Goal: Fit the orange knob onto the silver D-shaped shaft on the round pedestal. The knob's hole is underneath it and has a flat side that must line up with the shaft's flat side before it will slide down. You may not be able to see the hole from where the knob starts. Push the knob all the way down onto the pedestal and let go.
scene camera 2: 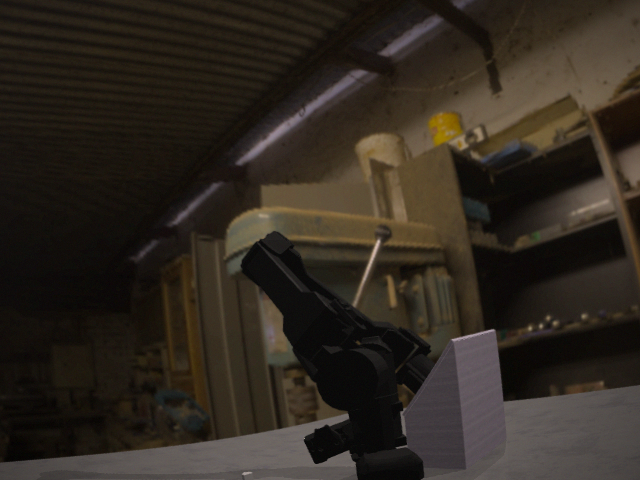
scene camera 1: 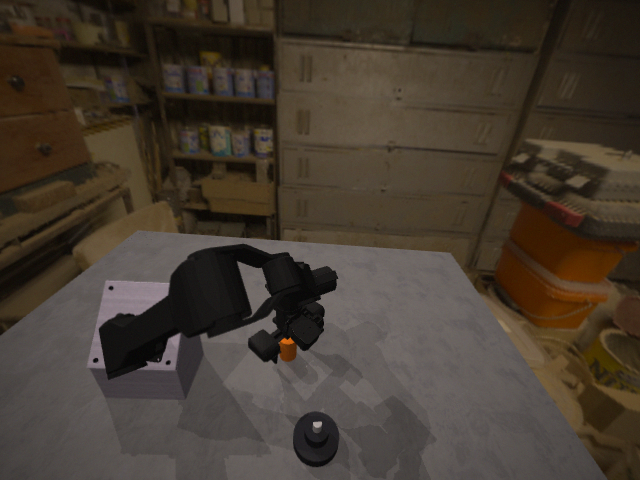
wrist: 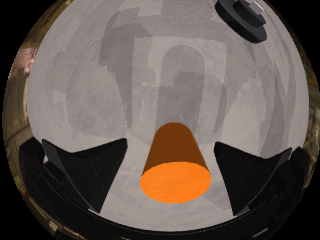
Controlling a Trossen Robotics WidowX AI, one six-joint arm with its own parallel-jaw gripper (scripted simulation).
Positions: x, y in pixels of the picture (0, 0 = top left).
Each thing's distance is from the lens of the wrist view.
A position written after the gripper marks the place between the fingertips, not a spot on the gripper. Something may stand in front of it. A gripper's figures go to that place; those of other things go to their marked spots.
gripper (wrist: 171, 146): 10 cm
orange knob (wrist: 175, 172): 5 cm
